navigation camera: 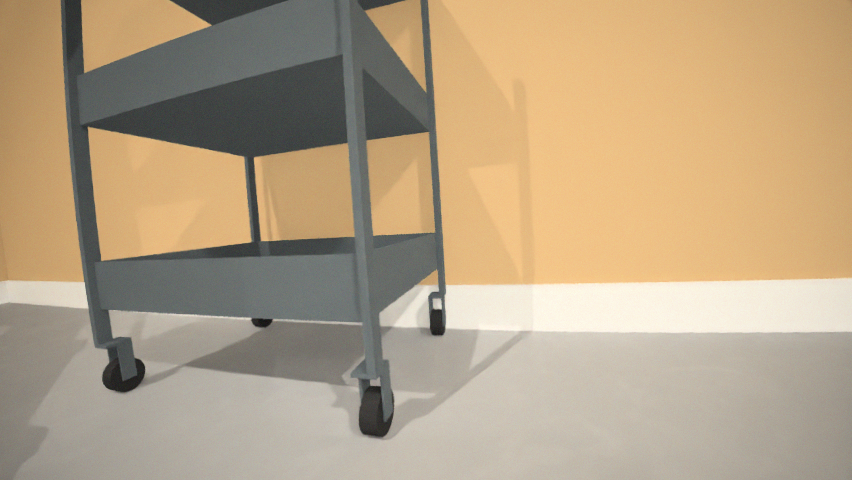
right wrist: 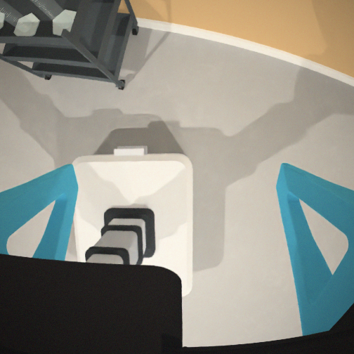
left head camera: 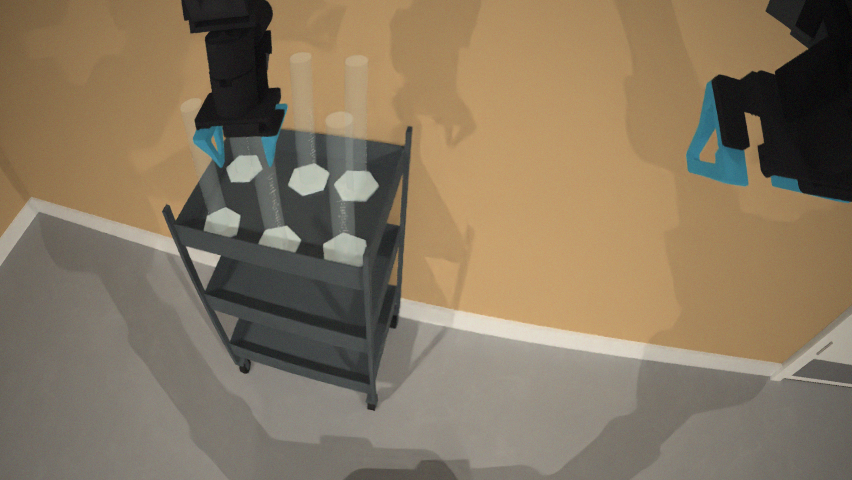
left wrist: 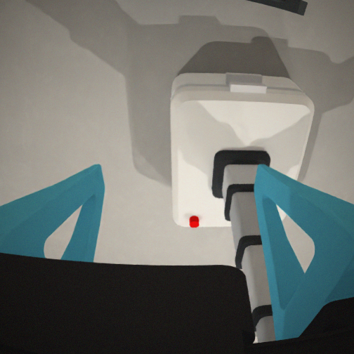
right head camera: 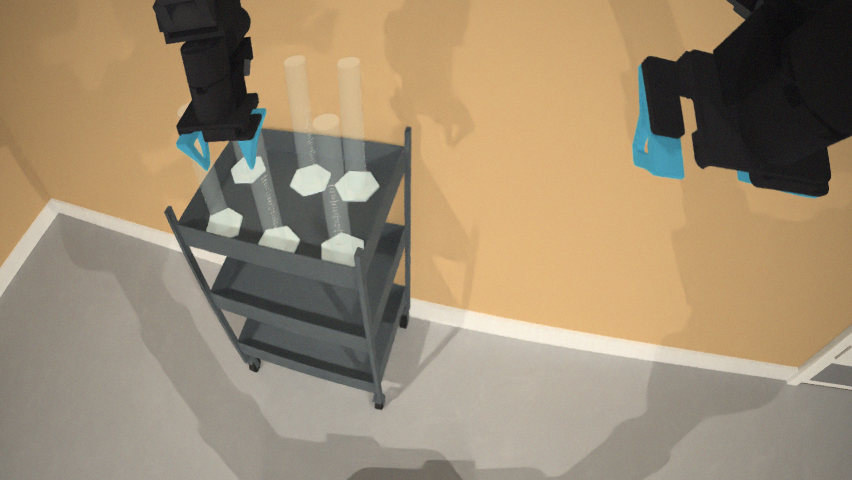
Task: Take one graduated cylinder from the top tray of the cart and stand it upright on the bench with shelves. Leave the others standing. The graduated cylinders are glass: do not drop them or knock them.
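Places are measured from the left arm's base along level axes (x ahead, y left, z up), in metres.
Pixels of known places: left gripper, fingertip midpoint: [left head camera: 246,164] [right head camera: 230,167]; right gripper, fingertip midpoint: [left head camera: 733,170] [right head camera: 690,164].
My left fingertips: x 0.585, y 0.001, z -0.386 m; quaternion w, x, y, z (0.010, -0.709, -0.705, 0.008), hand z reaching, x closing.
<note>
Behind a point stands the place of what it marks.
Several clear graduated cylinders with pale hexagonal bases stand upright on the top tray of the dark grey cart [left head camera: 369,321] {x 0.641, y -0.156, z -0.866 m} [right head camera: 368,321] {x 0.643, y -0.159, z -0.871 m} [navigation camera: 357,178] {x 0.641, y -0.156, z -1.161 m}. Among them are a back middle cylinder [left head camera: 302,107] {x 0.914, y -0.012, z -0.545 m} [right head camera: 297,107] {x 0.913, y -0.009, z -0.539 m} and a front right one [left head camera: 339,143] {x 0.714, y -0.110, z -0.467 m} [right head camera: 326,143] {x 0.714, y -0.110, z -0.463 m}. My left gripper [left head camera: 245,164] {x 0.585, y 0.001, z -0.386 m} [right head camera: 229,167] {x 0.585, y 0.001, z -0.386 m} [left wrist: 179,175] is open and empty, pointing down near the back left cylinder, whose base [left head camera: 243,169] {x 0.952, y 0.155, z -0.751 m} [right head camera: 244,174] {x 0.951, y 0.164, z -0.761 m} shows while the arm hides its top. My right gripper [left head camera: 760,180] {x 0.341, y -0.448, z -0.133 m} [right head camera: 710,177] {x 0.341, y -0.448, z -0.133 m} [right wrist: 176,174] is open and empty, far right of the cart. The bench does not show.
An orange wall [left head camera: 554,238] {x 0.919, y -0.600, z -0.930 m} [navigation camera: 655,149] {x 0.916, y -0.617, z -1.106 m} stands behind the cart. The robot's white base [left wrist: 200,130] [right wrist: 170,200] and segmented column show in the wrist views. A white furniture edge [left head camera: 781,372] {x 0.624, y -1.720, z -1.360 m} [right head camera: 795,375] {x 0.634, y -1.716, z -1.369 m} shows at the far right.
</note>
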